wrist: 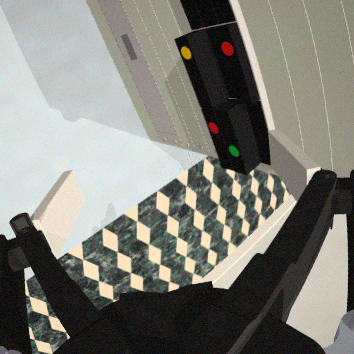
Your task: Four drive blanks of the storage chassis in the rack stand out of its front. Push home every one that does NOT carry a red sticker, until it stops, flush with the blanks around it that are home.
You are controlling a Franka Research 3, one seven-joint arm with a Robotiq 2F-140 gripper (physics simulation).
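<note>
The black storage chassis shows at the top, with black drive blanks below it. A blank with a yellow sticker is at the upper left and shows a dark grey side face. A blank with a red sticker is to its right. Lower down are a blank with a red sticker and one with a green sticker, which also shows a grey side face. How far each stands out is hard to tell. My gripper is open and empty. Its right fingertip is beside the lower end of the blanks, overlapping their edge in view; contact cannot be told.
A grey-green rack panel with pale lines is at the right, edged by a cream strip. Another panel with a mauve-grey strip is left of the blanks. A green and cream diamond-patterned surface and a pale blue surface lie below.
</note>
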